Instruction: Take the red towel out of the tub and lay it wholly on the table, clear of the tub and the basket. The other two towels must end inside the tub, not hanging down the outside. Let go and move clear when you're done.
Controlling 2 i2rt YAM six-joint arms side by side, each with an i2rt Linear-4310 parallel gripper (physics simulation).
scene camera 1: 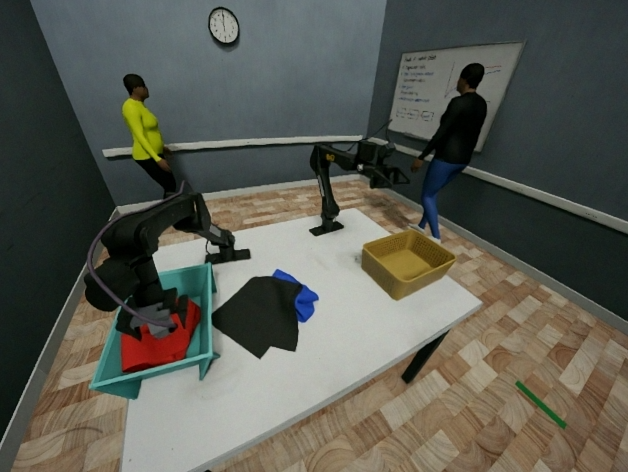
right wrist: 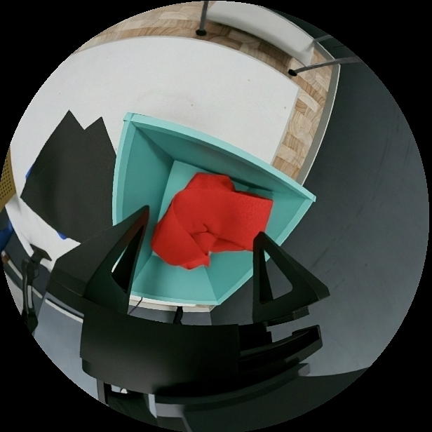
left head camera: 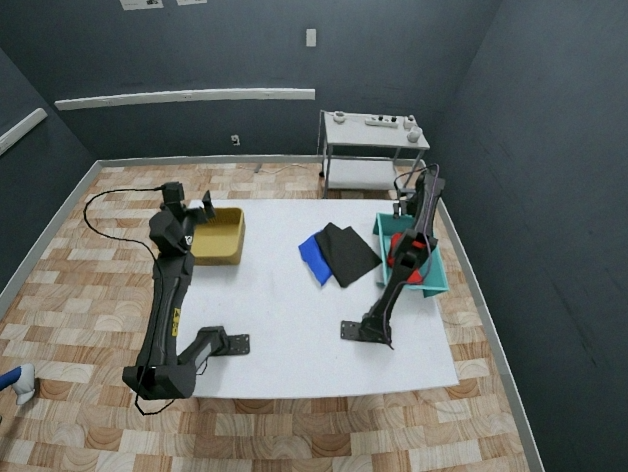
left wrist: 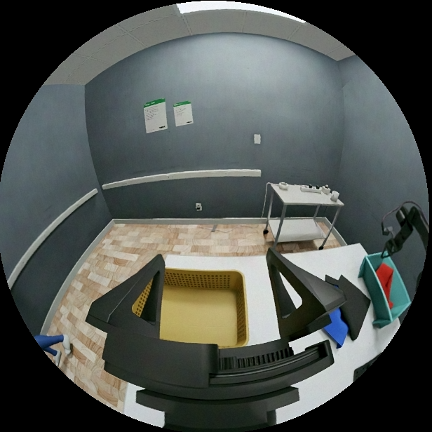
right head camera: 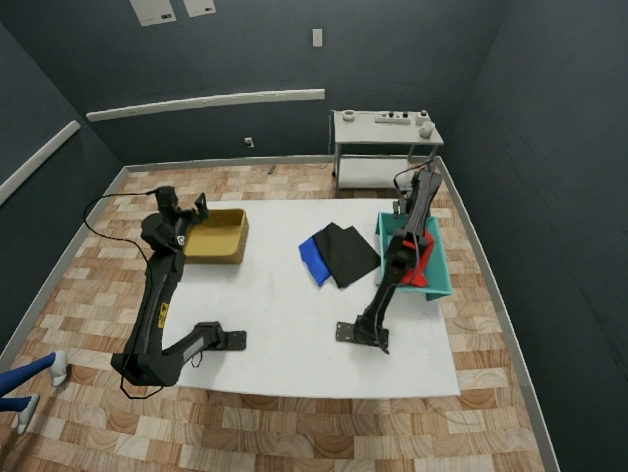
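Note:
The red towel (right head camera: 419, 274) (scene camera 1: 152, 347) (left wrist: 384, 280) (right wrist: 215, 215) lies crumpled in the teal tub (left head camera: 437, 268) (right head camera: 442, 258) (scene camera 1: 205, 314) (left wrist: 398, 300) (right wrist: 140, 170). The black towel (left head camera: 347, 253) (right head camera: 347, 253) (scene camera 1: 261, 314) (left wrist: 355, 302) (right wrist: 70, 180) lies spread on the table beside the tub, partly over the blue towel (left head camera: 315, 258) (right head camera: 314, 261) (scene camera 1: 305, 302) (left wrist: 337, 330). My right gripper (right wrist: 207, 224) is open and empty above the red towel, over the tub. My left gripper (left wrist: 214, 256) is open and empty, high over the basket's side. The arm hides part of the red towel in both head views.
A yellow basket (left head camera: 223, 261) (right head camera: 218, 259) (scene camera 1: 395, 286) (left wrist: 245, 310) stands on the white table (left head camera: 284, 355) (scene camera 1: 314, 375), far from the tub. A trolley (left head camera: 373, 143) (right head camera: 385, 140) stands behind the table. Two people (scene camera 1: 144, 126) (scene camera 1: 451, 131) stand beyond the table in the scene view.

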